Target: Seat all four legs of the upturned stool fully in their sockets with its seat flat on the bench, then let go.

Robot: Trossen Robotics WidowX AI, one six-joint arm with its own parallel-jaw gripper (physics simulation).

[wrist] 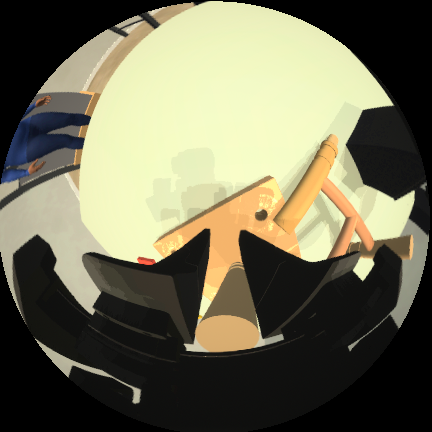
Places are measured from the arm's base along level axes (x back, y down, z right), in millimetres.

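Pixels of known places: gripper, fingertip midpoint: (224, 234).
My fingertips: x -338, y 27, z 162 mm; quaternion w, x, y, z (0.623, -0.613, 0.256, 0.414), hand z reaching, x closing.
For each thing: its top centre in the pictures, then the offset to it from my fingertips. "spot": a spot on its surface instead. Level surfaces: height alone.
- stool seat, middle of its top: (235, 270) dx -105, dy +87, dz -101 mm
- light bench, its level: dy +119 mm
- round dark socket, middle of its top: (264, 220) dx +8, dy +87, dz -59 mm
- stool leg, surface spot: (227, 310) spot: dx +0, dy -55, dz -11 mm
- small red item, middle of its top: (150, 271) dx -339, dy +107, dz +41 mm
The stool seat (227, 207) is a pale wooden board low in the middle of the view, flat on the light bench (215, 90). A round dark socket (261, 215) shows open near its right corner; another at the left corner is mostly hidden by a finger. My gripper (224, 234) is shut on a stool leg (227, 310), whose round end faces the camera and whose ringed far end points at the seat. Whether that end is in a socket is hidden. A second leg (306, 187) slants beside the seat's right corner, its narrow tip outside any socket. Curved rungs (345, 205) run from it towards another leg (390, 248).
A large black angular object (387, 150) is at the right, beyond the second leg. A small red item (146, 261) shows beside the left finger. A person in blue (35, 137) is past the bench's left edge. Shadows fall on the bench behind the seat.
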